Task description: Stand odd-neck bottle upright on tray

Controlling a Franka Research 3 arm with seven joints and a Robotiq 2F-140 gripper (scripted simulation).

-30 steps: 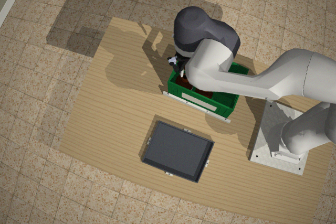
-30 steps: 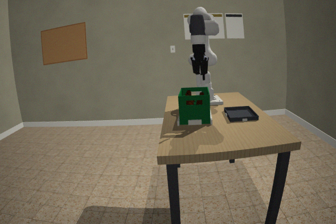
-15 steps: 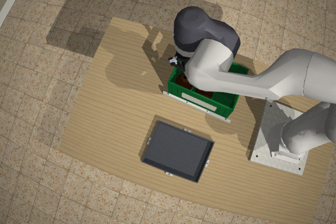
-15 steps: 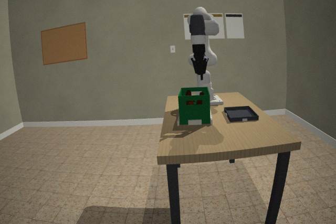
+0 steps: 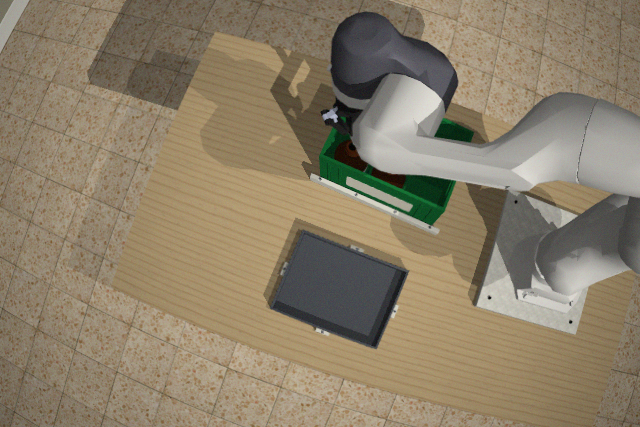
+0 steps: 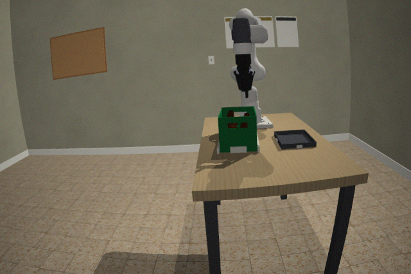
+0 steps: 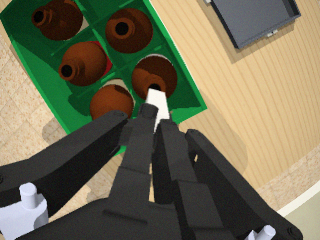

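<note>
The green crate lies 8 cm behind my hand, 5 cm to the right of it and 17 cm below it. Also, from my hand: glass bottle 9 cm behind, 17 cm below; then dark grey tray 11 cm behind, 25 cm to the left, 24 cm below.
</note>
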